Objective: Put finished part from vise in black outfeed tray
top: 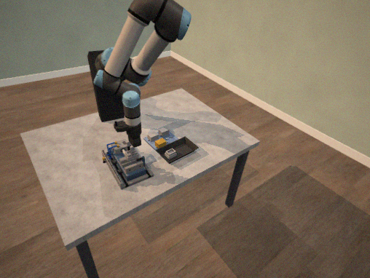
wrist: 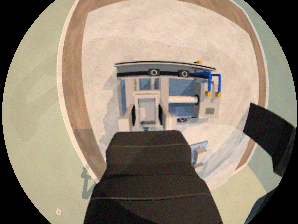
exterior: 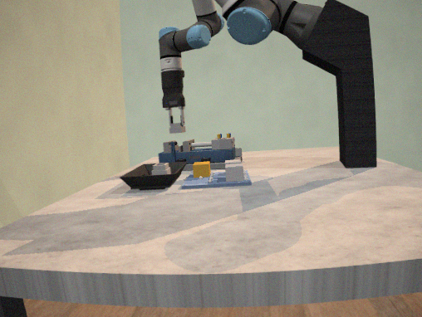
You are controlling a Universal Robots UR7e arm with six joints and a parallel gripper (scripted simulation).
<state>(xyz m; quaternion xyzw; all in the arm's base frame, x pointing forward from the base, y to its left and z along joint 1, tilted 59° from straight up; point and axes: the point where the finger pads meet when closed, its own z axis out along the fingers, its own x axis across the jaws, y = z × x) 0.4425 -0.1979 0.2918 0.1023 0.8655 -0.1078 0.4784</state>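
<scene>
My gripper is now 130 mm above the vise, 60 mm past it and 30 mm to the right of it. From my hand the other things lie so: blue plate 340 mm to the left, 170 mm below, 20 mm behind; then yellow block 280 mm to the left, 140 mm below.
</scene>
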